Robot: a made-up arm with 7 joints.
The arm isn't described. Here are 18 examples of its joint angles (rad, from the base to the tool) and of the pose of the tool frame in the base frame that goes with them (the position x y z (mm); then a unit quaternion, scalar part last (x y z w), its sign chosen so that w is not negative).
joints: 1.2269 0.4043 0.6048 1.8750 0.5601 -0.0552 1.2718
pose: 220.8 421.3 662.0 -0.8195 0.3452 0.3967 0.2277
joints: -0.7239 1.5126 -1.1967 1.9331 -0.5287 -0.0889 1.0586
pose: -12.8 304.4 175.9 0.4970 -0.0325 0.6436 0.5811
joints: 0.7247 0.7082 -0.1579 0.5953 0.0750 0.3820 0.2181
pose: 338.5 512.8 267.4 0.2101 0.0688 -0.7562 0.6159
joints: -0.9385 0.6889 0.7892 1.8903 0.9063 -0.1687 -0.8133
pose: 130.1 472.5 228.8 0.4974 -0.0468 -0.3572 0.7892
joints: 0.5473 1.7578 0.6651 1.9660 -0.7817 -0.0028 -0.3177
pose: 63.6 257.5 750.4 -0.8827 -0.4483 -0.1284 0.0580
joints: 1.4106 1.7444 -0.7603 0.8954 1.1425 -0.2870 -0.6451
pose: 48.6 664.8 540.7 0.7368 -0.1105 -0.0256 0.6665
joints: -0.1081 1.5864 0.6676 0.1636 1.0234 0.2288 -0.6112
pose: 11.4 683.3 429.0 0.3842 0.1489 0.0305 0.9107
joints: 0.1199 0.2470 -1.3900 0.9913 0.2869 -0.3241 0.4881
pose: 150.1 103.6 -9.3 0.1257 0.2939 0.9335 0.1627
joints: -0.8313 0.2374 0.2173 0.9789 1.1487 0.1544 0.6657
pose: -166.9 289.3 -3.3 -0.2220 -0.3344 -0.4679 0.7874
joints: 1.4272 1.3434 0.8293 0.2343 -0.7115 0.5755 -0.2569
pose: 41.9 668.8 471.5 0.2575 0.0766 -0.1071 0.9573
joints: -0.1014 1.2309 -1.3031 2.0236 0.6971 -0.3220 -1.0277
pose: 73.1 265.8 145.1 0.1879 -0.0732 -0.8412 0.5016
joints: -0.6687 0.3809 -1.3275 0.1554 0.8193 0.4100 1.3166
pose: -274.1 418.4 99.6 -0.8782 0.0552 -0.3882 0.2738
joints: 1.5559 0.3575 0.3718 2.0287 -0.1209 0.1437 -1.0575
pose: 108.2 347.3 691.6 0.6192 -0.5110 0.3852 0.4551
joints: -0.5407 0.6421 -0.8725 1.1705 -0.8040 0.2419 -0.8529
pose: 14.3 249.3 49.2 -0.4281 -0.2490 0.8665 0.0630
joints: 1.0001 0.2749 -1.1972 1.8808 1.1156 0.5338 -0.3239
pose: 312.0 -18.7 367.1 0.1160 -0.3489 -0.9292 0.0381
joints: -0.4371 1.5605 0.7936 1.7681 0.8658 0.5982 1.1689
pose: 336.1 440.2 539.8 0.0847 -0.1002 -0.9887 0.0729
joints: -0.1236 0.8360 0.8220 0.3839 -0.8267 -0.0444 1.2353
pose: 57.6 616.0 193.7 -0.2777 0.1169 -0.8428 0.4460
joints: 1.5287 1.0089 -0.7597 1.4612 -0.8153 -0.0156 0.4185
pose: 283.3 309.5 681.2 0.7499 0.4425 -0.4916 0.0159
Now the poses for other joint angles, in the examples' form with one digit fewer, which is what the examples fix.
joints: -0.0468 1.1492 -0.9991 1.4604 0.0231 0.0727 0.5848
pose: 199 382 137 0.129 -0.145 0.975 0.107
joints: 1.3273 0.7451 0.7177 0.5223 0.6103 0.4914 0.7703
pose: 361 557 428 0.326 -0.749 -0.428 0.387
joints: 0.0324 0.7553 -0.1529 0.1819 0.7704 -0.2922 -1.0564
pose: 1 525 88 0.348 0.440 -0.184 0.807
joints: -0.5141 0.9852 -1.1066 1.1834 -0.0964 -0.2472 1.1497
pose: -23 383 51 0.565 0.038 0.758 0.324
